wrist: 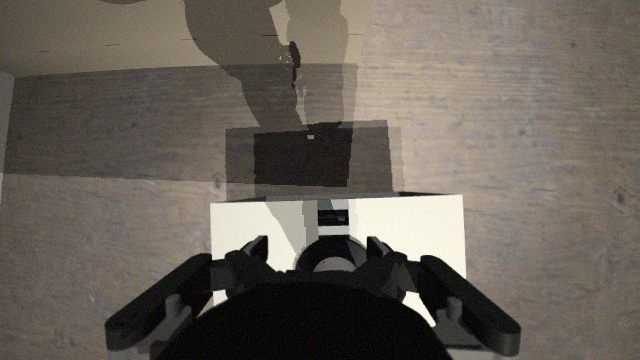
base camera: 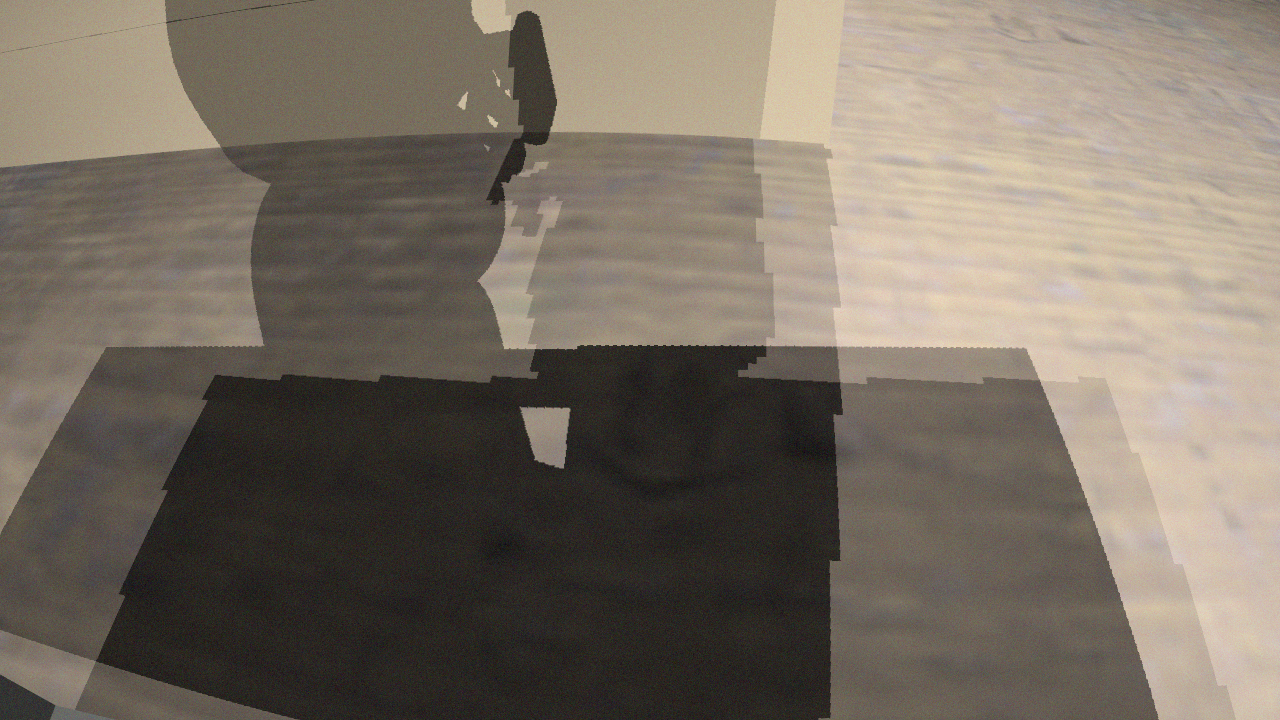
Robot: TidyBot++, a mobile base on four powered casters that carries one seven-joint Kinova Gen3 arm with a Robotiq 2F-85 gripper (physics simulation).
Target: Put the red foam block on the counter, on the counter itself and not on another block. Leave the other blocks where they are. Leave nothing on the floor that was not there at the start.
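Places are measured from the arm's base along level axes (x back, y right, z up), in millimetres.
Where they show: gripper, between the fingertips: point(wrist: 317, 246).
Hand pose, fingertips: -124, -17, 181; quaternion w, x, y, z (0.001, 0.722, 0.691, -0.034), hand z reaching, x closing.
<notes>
After its pixels a point has its place, as x, y, z.
My gripper point(wrist: 317, 246) @(-124, -17, 181) is open in the wrist view, its two black fingers wide apart with no block between them. It hangs over the white top of the robot's own base. The red foam block, the other blocks and the counter top do not show in either view that I can make out. The gripper does not show in the base camera view.
Wood-patterned floor point(base camera: 1029, 223) @(-587, 298, -396) point(wrist: 500, 150) @(-297, 697, -396) spreads in front of the base, with dark shadows of the base and arm across it. A beige upright surface point(base camera: 71, 89) @(-752, -659, -304) point(wrist: 100, 35) @(-764, -826, -199) stands at the upper left. The white base top point(wrist: 410, 225) lies under the gripper.
</notes>
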